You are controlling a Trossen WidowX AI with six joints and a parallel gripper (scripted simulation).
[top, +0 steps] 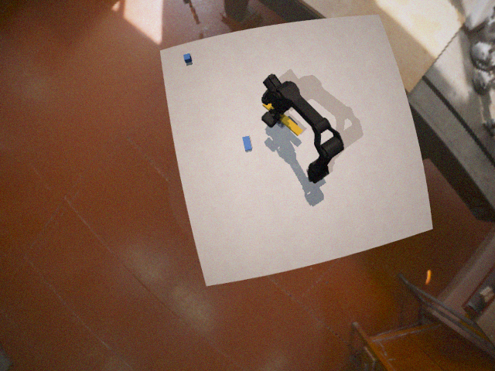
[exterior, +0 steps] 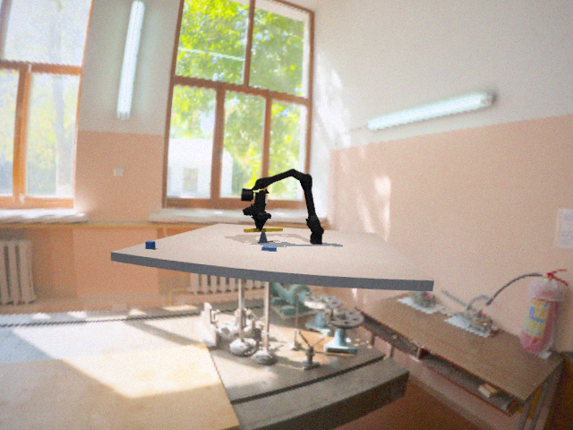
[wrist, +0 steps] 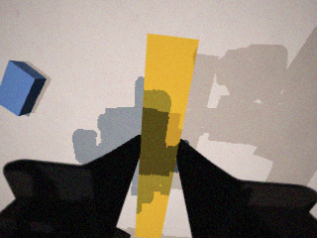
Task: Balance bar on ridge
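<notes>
The yellow bar lies 20 mm to the right of my gripper tip and 20 mm behind it. The rest, counted from my gripper tip: blue cube: 430 mm ahead, 380 mm to the left, 50 mm below.
</notes>
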